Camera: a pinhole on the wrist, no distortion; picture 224 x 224 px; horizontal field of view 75.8 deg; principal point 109.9 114.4 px. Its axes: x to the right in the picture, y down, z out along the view. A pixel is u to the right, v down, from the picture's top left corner.
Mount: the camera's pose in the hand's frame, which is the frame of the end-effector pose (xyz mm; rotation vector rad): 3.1 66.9 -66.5 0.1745 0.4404 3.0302
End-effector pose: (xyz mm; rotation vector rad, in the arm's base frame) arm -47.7 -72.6 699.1 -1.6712 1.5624 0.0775
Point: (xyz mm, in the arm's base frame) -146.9 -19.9 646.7
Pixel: 191.9 80.0
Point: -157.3 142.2 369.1
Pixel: 136.0 76.1
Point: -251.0 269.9 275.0
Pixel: 155.8 55.7
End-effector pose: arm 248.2 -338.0 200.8 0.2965 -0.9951 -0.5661
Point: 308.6 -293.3 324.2
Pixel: 8.9 74.5
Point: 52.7 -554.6 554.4
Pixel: 15.9 199.3
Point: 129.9 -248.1 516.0
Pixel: 81.6 103.6
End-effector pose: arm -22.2 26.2 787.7 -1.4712 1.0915 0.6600
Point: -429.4 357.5 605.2
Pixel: 166.2 24.2
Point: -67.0 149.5 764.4
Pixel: 154.0 168.5
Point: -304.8 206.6 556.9
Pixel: 118.1 14.9
